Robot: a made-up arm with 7 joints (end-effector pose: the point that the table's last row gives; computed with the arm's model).
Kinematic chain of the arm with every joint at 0, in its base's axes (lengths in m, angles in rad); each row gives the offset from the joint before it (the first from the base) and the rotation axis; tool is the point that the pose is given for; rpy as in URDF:
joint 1: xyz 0 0 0.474 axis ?
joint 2: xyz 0 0 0 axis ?
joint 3: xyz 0 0 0.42 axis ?
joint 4: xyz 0.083 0 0 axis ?
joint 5: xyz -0.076 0 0.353 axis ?
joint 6: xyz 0 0 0 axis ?
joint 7: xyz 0.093 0 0 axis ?
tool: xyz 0 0 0 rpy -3.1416 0 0
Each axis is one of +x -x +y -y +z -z.
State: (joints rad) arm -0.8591 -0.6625 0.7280 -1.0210 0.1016 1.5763 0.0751
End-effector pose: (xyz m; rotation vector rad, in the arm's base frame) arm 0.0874 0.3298 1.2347 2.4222 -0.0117 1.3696
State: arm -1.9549 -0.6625 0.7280 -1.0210 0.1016 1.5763 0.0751
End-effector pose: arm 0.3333 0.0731 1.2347 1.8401 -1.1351 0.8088
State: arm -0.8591 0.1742 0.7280 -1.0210 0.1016 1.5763 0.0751
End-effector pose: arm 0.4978 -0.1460 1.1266 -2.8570 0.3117 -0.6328
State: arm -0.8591 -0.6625 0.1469 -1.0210 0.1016 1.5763 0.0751
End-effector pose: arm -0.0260 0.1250 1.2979 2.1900 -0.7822 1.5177
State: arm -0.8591 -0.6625 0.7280 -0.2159 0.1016 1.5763 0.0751
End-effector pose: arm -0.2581 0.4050 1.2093 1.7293 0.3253 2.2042
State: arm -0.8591 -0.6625 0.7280 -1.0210 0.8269 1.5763 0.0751
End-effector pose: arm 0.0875 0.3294 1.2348 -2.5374 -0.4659 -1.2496
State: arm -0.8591 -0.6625 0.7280 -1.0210 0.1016 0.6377 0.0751
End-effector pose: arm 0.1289 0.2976 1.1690 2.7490 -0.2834 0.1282
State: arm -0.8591 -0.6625 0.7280 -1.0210 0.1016 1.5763 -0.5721
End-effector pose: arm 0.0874 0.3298 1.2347 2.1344 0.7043 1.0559
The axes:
joint 1: +z
joint 2: +y
joint 3: +z
joint 4: -y
joint 5: +z
joint 6: -y
joint 7: -z

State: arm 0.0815 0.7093 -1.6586 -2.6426 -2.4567 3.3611 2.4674
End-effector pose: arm 0.1321 -0.2414 0.5499 1.8721 -1.6250 -0.1855
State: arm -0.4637 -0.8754 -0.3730 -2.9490 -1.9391 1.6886 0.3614
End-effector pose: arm 0.0972 -0.1354 0.6456 1.5967 -0.2145 -0.4469
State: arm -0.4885 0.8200 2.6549 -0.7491 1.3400 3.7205 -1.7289
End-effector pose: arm 0.4392 -0.0410 1.0713 -0.9125 0.3627 -1.1535
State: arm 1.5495 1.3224 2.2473 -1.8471 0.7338 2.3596 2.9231
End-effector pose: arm -0.4256 0.3506 0.8608 1.0365 0.1598 -0.5831
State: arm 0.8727 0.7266 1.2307 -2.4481 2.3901 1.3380 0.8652
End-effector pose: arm -0.1972 0.4135 0.4891 0.4409 -0.7462 -2.5159
